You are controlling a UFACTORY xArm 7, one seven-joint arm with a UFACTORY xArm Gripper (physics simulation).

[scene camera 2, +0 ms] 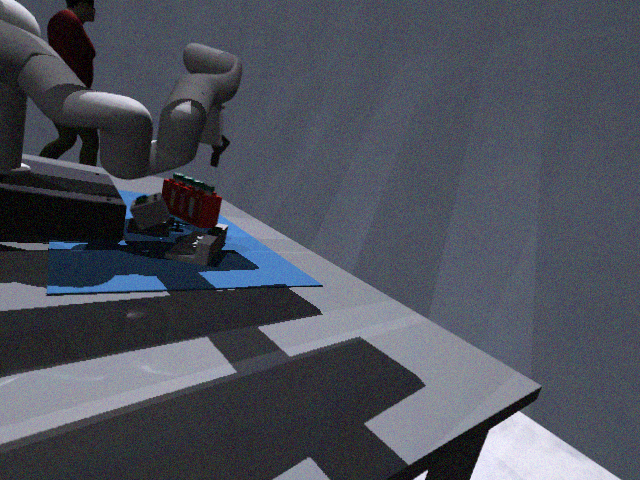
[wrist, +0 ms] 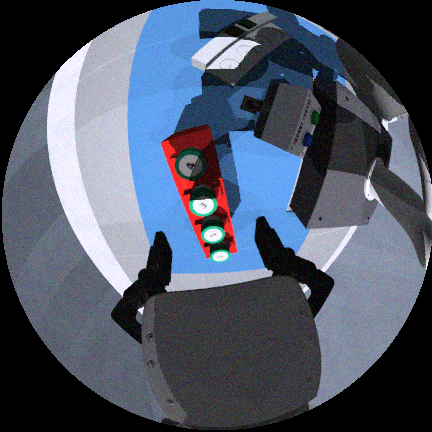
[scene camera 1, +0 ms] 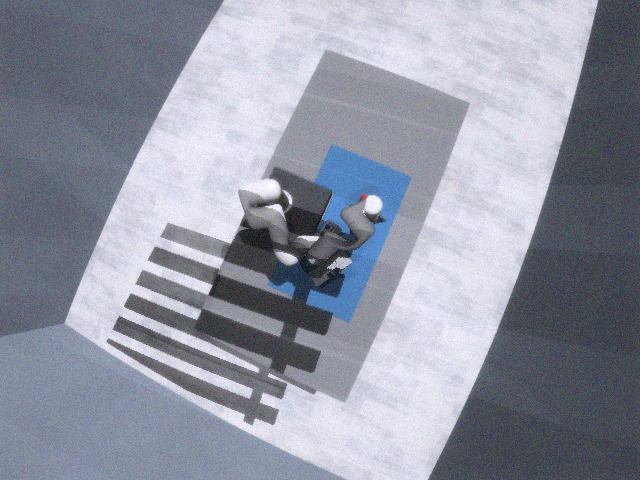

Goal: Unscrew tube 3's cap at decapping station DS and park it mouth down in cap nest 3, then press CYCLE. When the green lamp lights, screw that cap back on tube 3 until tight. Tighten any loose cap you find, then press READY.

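Frame: origin at the arm's base, x ahead, y left, z up, level; millimetres.
Seen in the pictures: gripper, fingertip midpoint: (scene camera 2: 199,163) (wrist: 211,234); arm's base at its link origin: (wrist: 373,177) (scene camera 1: 280,202).
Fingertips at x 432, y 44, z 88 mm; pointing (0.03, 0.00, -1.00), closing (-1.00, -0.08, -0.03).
Pixels of each thing's middle, then the offset from my fingertips to it. "*": a spot on its surface instead. Level surfaces: height alone.
- red rack at the middle of its body: (wrist: 205,194) (scene camera 2: 189,201) 26 mm left, 1 mm ahead, 122 mm down
- Cap 3 at the middle of its body: (wrist: 202,201) 1 mm left, 6 mm ahead, 60 mm down
- cap 4 at the middle of its body: (wrist: 190,163) 50 mm right, 17 mm ahead, 60 mm down
- cap 2 at the middle of its body: (wrist: 212,231) 52 mm left, 4 mm back, 60 mm down
- end cap at the middle of its body: (wrist: 219,252) 103 mm left, 15 mm back, 60 mm down
- grey control box at the middle of its body: (wrist: 293,119) (scene camera 2: 150,210) (scene camera 1: 328,233) 109 mm right, 146 mm back, 132 mm down
- green button at the middle of its body: (wrist: 313,116) 125 mm right, 174 mm back, 110 mm down
- blue button at the middle of its body: (wrist: 305,138) 81 mm right, 161 mm back, 110 mm down
- grey block with round marks, body centre: (wrist: 251,38) (scene camera 2: 201,237) (scene camera 1: 330,268) 274 mm right, 80 mm back, 147 mm down
- small black fixture at a spot on its surface: (wrist: 251,104) * 125 mm right, 77 mm back, 150 mm down
- blue mat at its surface level: 174 mm down
A red rack (wrist: 203,134) (scene camera 2: 209,209) holds tubes with green-rimmed, white-topped caps. Cap 3 (wrist: 203,205) sits on its tube, between cap 4 (wrist: 190,164) and cap 2 (wrist: 213,234); the end cap (wrist: 220,256) is nearest the gripper. Whether any cap is loose cannot be told. My gripper (wrist: 211,234) (scene camera 2: 219,150) is open and empty, above the rack. A grey control box (wrist: 285,117) (scene camera 2: 149,212) has a green button (wrist: 315,117) and a blue button (wrist: 307,139). A grey block with round marks (wrist: 227,57) (scene camera 2: 199,249) has two dark squares; no lit green lamp shows.
A small black fixture (wrist: 251,104) stands beside the control box. The large dark base box (wrist: 337,187) (scene camera 2: 56,214) is beside the blue mat (wrist: 155,125) (scene camera 1: 361,165). The arm's links cover parts of the layout in scene camera 1. A person (scene camera 2: 72,49) stands behind the table.
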